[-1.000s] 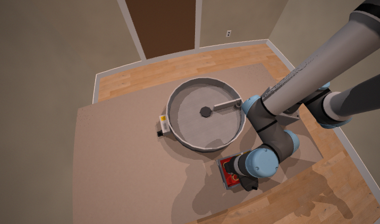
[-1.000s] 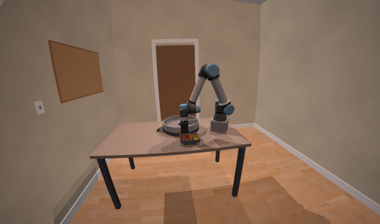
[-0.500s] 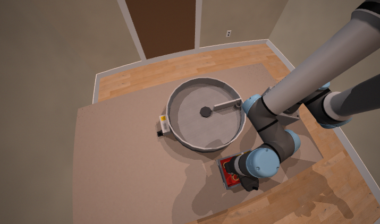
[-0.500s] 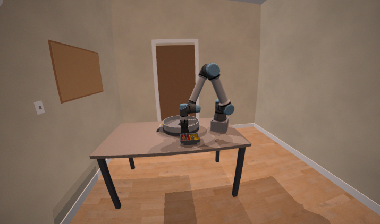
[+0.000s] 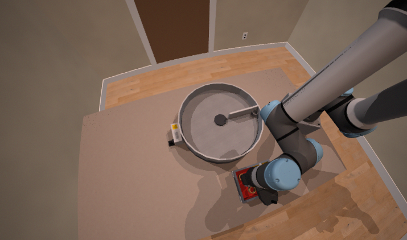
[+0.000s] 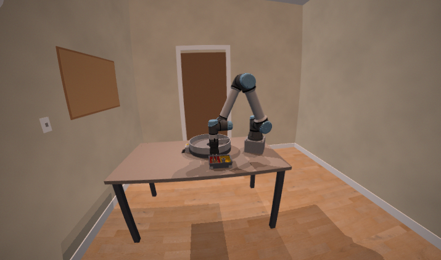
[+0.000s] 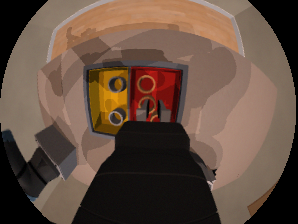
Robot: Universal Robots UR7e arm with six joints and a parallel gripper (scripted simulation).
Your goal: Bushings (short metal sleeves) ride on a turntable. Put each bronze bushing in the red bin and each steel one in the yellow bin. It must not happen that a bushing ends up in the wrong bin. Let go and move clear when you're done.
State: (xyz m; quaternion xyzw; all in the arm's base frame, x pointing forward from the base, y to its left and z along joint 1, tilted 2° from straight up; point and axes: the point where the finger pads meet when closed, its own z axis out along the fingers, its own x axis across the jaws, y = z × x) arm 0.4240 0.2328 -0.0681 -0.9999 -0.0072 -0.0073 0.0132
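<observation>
Right now my hand is 4 cm past the red bin and 2 cm above it. Round my hand: turntable: 33 cm to the right, 2 cm ahead, 1 cm above.
</observation>
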